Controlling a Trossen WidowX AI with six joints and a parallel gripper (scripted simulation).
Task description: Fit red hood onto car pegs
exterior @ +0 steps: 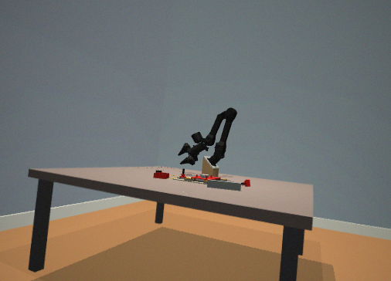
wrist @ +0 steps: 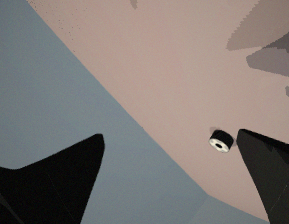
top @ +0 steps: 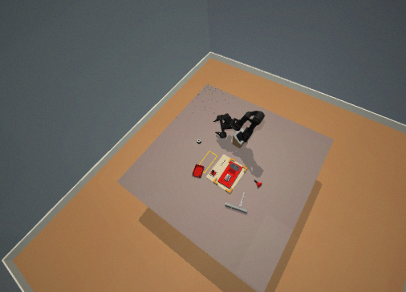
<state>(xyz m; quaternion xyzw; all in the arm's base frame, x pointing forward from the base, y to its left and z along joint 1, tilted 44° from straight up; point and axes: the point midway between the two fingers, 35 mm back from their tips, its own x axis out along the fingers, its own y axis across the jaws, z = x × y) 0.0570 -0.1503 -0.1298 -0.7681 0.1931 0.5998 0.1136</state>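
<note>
The red hood is 36 cm ahead of my gripper tip, 14 cm to the left of it and 9 cm below it. Round my gripper tip: pale jig plate: 33 cm to the left, 23 cm ahead, 9 cm below.
</note>
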